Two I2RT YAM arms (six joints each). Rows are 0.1 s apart.
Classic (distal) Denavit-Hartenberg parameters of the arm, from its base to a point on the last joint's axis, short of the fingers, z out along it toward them. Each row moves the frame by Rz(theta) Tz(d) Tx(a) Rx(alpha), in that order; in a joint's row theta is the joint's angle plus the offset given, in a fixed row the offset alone. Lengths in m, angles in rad.
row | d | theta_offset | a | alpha
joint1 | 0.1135 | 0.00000 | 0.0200 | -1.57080
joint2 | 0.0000 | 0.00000 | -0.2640 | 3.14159
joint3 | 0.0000 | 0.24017 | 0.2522 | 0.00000
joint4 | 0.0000 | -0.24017 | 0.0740 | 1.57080
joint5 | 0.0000 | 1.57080 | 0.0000 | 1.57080
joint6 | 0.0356 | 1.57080 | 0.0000 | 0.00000
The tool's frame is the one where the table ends.
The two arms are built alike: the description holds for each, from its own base.
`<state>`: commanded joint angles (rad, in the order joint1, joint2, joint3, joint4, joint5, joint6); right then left.
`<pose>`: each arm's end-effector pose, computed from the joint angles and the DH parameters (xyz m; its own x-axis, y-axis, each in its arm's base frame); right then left.
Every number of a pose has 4 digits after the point.
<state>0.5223 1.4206 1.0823 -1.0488 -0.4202 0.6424 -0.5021 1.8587 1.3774 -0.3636 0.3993 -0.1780</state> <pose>0.2102 0.1378 0.2451 -0.9938 0.0591 0.0940 0.0941 0.8976 0.4306 0.3534 -0.2098 0.2265 -0.7638 0.2332 -0.6018 0.5430 0.7363 -0.4037</pose>
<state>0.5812 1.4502 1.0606 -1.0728 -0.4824 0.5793 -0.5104 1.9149 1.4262 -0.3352 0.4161 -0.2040</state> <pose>0.1991 0.1505 0.2331 -0.9846 -0.0665 0.1619 0.0127 0.8954 0.4452 0.3646 -0.2206 0.2218 -0.7661 0.2165 -0.6052 0.5425 0.7228 -0.4281</pose>
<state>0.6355 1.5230 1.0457 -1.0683 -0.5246 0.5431 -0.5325 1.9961 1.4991 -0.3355 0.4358 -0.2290</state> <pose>0.1948 0.1658 0.2132 -0.9595 -0.1519 0.2372 -0.0328 0.8966 0.4417 0.3752 -0.2386 0.2113 -0.7806 0.2211 -0.5846 0.5420 0.7054 -0.4568</pose>
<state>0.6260 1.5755 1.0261 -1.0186 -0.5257 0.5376 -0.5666 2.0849 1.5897 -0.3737 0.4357 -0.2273</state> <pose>0.2017 0.1679 0.1960 -0.9562 -0.1447 0.2546 -0.0213 0.9014 0.4325 0.3821 -0.2609 0.1986 -0.7892 0.2599 -0.5564 0.5529 0.6951 -0.4595</pose>
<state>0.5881 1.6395 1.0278 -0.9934 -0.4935 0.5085 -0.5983 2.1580 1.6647 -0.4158 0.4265 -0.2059</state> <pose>0.2149 0.1635 0.1800 -0.9576 -0.1232 0.2605 -0.0101 0.9178 0.3968 0.3849 -0.2802 0.1862 -0.7859 0.3105 -0.5348 0.5743 0.6871 -0.4451</pose>
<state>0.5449 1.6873 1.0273 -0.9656 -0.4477 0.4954 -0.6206 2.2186 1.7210 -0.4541 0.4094 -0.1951</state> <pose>0.2273 0.1558 0.1670 -0.9637 -0.0830 0.2537 0.0127 0.9351 0.3542 0.3864 -0.2936 0.1729 -0.7898 0.3460 -0.5064 0.5793 0.6922 -0.4305</pose>
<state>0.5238 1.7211 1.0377 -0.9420 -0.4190 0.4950 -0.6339 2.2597 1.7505 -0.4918 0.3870 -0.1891</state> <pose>0.2366 0.1534 0.1600 -0.9688 -0.0584 0.2410 0.0256 0.9431 0.3315 0.3858 -0.3003 0.1602 -0.8003 0.3722 -0.4701 0.5723 0.7081 -0.4135</pose>
